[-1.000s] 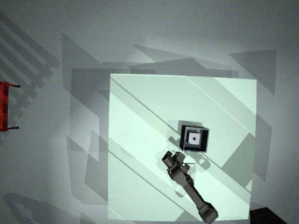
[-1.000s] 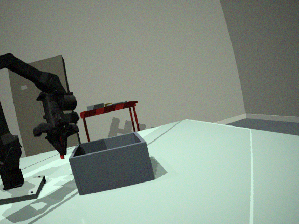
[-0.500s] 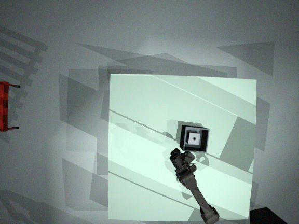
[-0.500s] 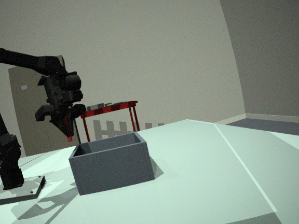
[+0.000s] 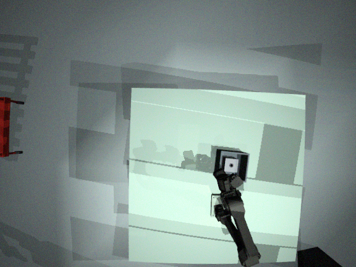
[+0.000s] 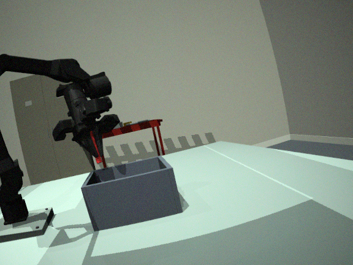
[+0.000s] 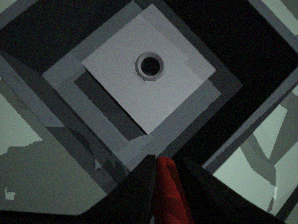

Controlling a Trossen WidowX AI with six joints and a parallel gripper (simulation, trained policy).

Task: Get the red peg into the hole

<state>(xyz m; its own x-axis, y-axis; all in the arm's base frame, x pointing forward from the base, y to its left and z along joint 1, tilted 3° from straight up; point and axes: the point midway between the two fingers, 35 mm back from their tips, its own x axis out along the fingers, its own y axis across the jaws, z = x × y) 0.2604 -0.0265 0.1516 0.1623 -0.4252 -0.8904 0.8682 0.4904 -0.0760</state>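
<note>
My gripper tip is 11 cm above the grey box, 6 cm to the left of it and 4 cm short of it. From my gripper tip the other things lie so: red peg (2 cm above, 1 cm to the left, 1 cm behind).
</note>
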